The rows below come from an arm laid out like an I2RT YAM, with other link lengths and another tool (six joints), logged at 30 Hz.
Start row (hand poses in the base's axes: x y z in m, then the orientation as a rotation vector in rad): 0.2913 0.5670 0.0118 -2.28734 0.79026 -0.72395
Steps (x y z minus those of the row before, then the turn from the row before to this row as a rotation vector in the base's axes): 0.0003 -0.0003 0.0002 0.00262 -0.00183 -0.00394; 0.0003 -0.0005 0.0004 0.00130 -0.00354 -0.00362; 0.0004 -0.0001 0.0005 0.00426 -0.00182 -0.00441; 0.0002 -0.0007 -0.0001 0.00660 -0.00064 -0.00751; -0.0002 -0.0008 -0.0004 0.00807 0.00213 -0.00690; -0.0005 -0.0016 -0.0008 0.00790 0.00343 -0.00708; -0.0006 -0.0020 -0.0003 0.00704 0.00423 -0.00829; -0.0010 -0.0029 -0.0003 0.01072 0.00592 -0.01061; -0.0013 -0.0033 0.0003 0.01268 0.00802 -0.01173; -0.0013 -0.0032 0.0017 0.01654 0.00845 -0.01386; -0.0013 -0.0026 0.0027 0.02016 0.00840 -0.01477; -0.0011 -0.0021 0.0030 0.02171 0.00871 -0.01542; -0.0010 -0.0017 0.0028 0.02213 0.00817 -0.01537; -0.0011 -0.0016 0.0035 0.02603 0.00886 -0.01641; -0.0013 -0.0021 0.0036 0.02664 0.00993 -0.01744; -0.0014 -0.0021 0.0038 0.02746 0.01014 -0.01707; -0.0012 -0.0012 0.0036 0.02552 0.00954 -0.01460; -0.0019 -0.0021 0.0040 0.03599 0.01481 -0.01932
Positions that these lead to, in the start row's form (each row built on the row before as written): 0.2916 0.5667 0.0120 -2.28308 0.79464 -0.72628; 0.2919 0.5662 0.0124 -2.27915 0.79758 -0.73104; 0.2923 0.5661 0.0129 -2.27331 0.80283 -0.73264; 0.2925 0.5654 0.0128 -2.26524 0.81275 -0.73306; 0.2923 0.5646 0.0124 -2.25747 0.82349 -0.72938; 0.2918 0.5630 0.0116 -2.25047 0.83499 -0.72448; 0.2912 0.5610 0.0113 -2.24429 0.84810 -0.71976; 0.2902 0.5581 0.0110 -2.23505 0.86536 -0.71217; 0.2889 0.5548 0.0113 -2.22477 0.88520 -0.70171; 0.2876 0.5516 0.0130 -2.21051 0.90824 -0.68948; 0.2863 0.5490 0.0157 -2.19255 0.93266 -0.67554; 0.2852 0.5469 0.0187 -2.17295 0.95795 -0.66062; 0.2842 0.5452 0.0215 -2.15247 0.98267 -0.64594; 0.2831 0.5436 0.0250 -2.12832 1.00908 -0.62862; 0.2818 0.5415 0.0286 -2.10349 1.03690 -0.61032; 0.2804 0.5394 0.0324 -2.07789 1.06409 -0.59109; 0.2792 0.5382 0.0360 -2.05442 1.08766 -0.57248; 0.2773 0.5361 0.0400 -2.02211 1.11970 -0.54430
